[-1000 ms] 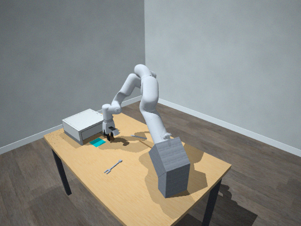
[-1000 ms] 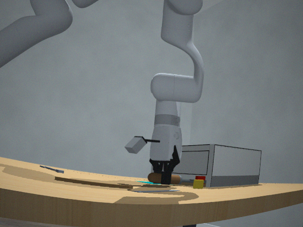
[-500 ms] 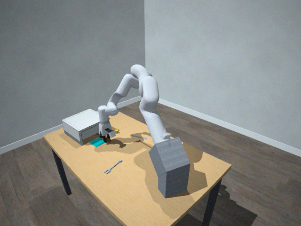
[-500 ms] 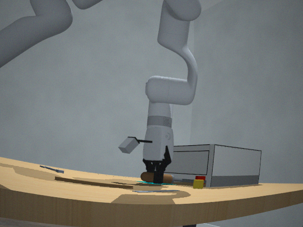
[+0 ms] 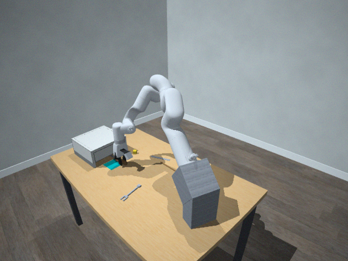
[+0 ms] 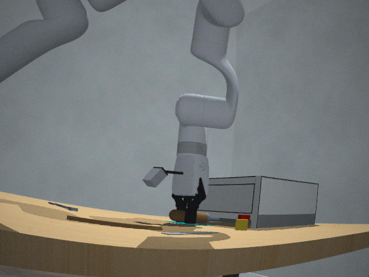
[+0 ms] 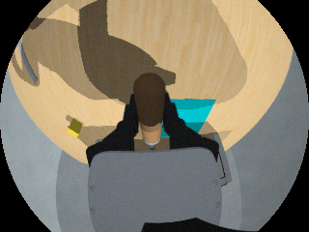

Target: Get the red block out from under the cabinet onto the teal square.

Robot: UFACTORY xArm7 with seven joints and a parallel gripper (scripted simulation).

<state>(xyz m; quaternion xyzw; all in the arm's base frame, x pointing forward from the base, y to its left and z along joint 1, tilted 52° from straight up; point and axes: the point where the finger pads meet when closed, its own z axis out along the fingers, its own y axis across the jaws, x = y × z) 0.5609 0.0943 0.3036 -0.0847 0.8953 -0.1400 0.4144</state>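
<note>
Right now my hand is 50 mm to the right of the teal square, 50 mm short of it and 20 mm above it. Also, from my hand: red block: 240 mm ahead, 50 mm to the left, 10 mm below; yellow block: 160 mm to the right, 50 mm ahead, 10 mm below; long hook tool: 140 mm ahead, 40 mm to the left, 10 mm below.
</note>
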